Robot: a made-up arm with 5 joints.
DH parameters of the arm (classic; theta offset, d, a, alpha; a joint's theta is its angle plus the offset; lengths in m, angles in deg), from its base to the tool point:
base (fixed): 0 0.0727 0 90
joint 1: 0 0.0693 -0.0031 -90
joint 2: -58.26 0 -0.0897 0
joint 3: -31.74 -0.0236 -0.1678 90
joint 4: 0 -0.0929 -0.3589 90
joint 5: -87.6 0 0.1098 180
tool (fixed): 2.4 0.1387 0 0
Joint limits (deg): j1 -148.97..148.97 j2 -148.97..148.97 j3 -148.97..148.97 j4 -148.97..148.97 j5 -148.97..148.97
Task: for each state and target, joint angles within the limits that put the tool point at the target. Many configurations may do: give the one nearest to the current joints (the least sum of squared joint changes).
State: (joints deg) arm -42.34 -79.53 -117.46 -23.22 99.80
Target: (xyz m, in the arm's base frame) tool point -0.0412 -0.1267 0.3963
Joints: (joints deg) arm -42.27 -97.19 -142.04 -26.49 91.34
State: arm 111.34 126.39 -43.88 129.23 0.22
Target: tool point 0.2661 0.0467 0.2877
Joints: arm 125.54 126.52 -40.34 144.89 -0.60
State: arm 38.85 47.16 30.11 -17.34 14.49
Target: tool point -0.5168 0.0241 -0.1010
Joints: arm 45.22 62.73 40.19 -29.28 29.53
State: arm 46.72 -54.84 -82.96 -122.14 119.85
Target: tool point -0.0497 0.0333 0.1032
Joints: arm 26.43 -96.74 -50.81 -136.89 106.47
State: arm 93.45 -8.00 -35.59 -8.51 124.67
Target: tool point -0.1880 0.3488 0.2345
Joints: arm 98.11 -2.26 -29.13 -10.61 127.40
